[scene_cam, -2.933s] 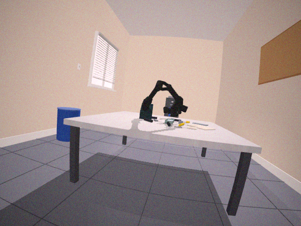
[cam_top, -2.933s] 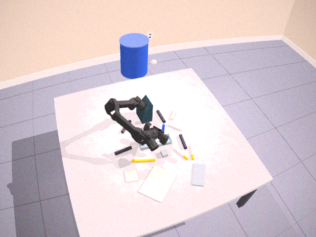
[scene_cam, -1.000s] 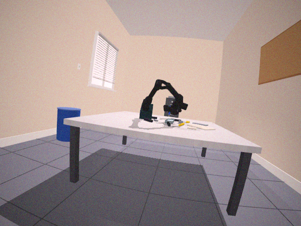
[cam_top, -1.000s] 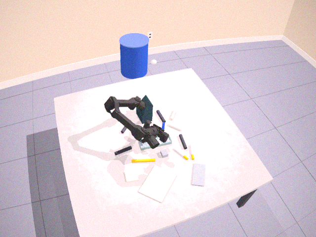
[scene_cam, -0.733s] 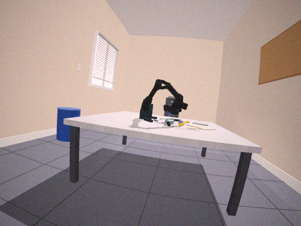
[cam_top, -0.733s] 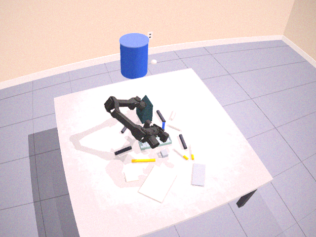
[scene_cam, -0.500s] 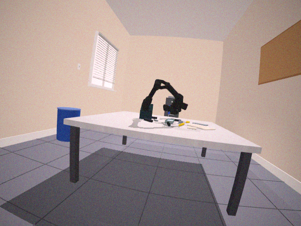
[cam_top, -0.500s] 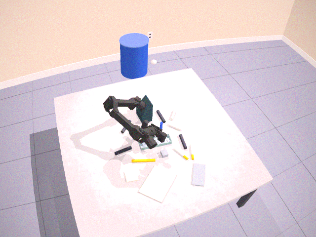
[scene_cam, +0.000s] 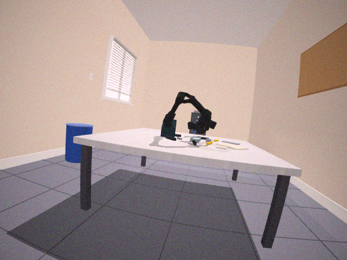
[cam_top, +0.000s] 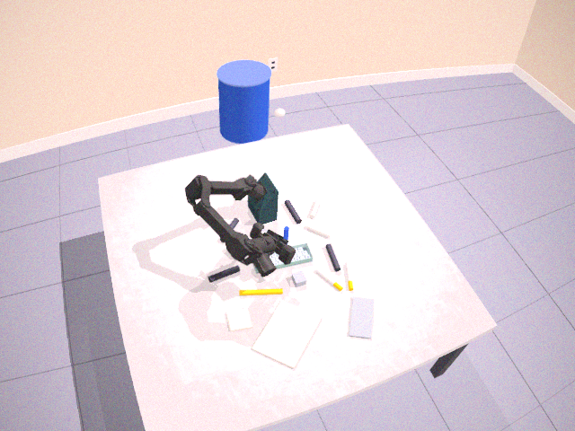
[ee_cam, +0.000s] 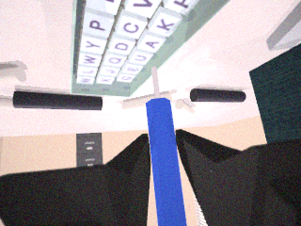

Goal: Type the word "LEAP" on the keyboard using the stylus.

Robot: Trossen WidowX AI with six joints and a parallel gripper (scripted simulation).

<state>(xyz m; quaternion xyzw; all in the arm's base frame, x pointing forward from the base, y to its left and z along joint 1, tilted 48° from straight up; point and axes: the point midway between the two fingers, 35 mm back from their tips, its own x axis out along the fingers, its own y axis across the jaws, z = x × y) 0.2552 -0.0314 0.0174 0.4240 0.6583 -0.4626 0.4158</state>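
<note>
The grey cube is 130 mm ahead of my gripper tip, 80 mm below it and 10 mm to the right of it. The rest, counted from my gripper tip: blue stylus (10 mm below); then grey slab (370 mm ahead, 120 mm to the left, 90 mm below).
</note>
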